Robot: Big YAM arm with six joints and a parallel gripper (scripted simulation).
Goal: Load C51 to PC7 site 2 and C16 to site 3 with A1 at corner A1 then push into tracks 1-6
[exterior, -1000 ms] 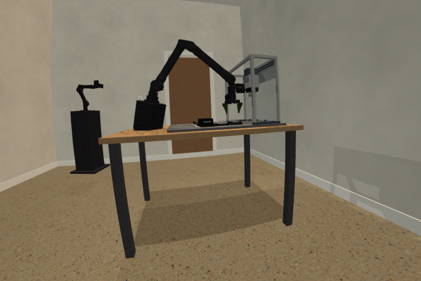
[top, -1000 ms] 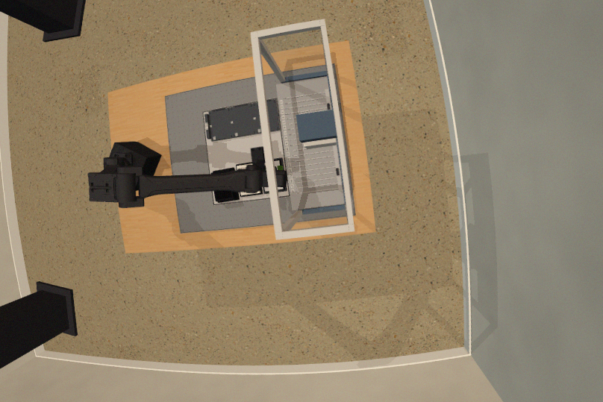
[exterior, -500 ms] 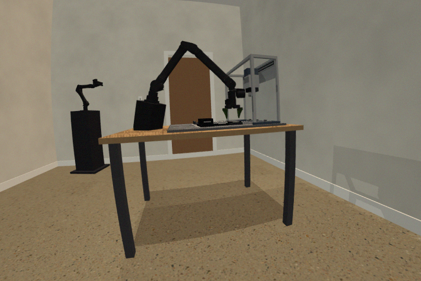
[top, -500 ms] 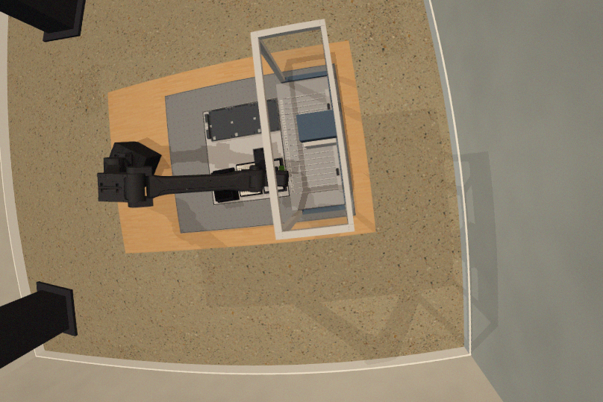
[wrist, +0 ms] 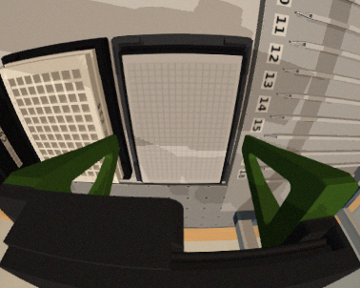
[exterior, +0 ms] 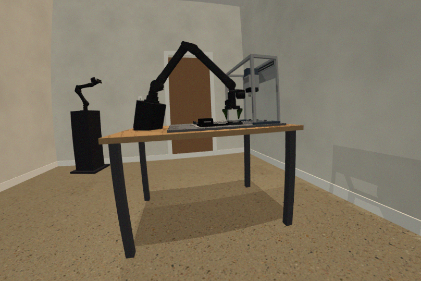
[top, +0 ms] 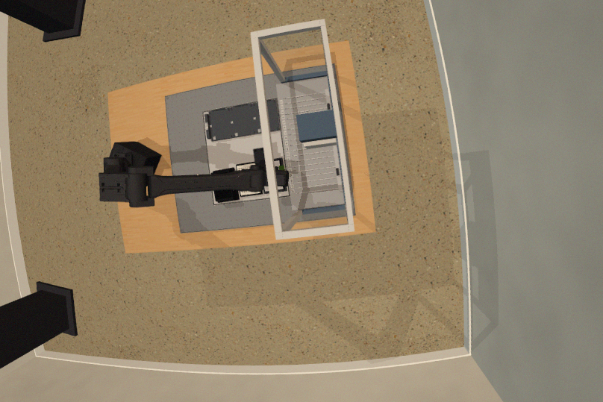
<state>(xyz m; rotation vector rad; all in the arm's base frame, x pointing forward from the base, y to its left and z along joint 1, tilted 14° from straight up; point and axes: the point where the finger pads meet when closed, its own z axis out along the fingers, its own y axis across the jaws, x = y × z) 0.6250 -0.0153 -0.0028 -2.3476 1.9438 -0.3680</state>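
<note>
Now: hand 40 mm above the nest S3. From my hand the other things lie so: dark carrier PC7: 230 mm to the left, 140 mm behind, 30 mm below; then black nest: 210 mm behind, 50 mm to the right, 40 mm below; then white 96-well plate C15: 100 mm behind, 30 mm below, 20 mm to the right.
</note>
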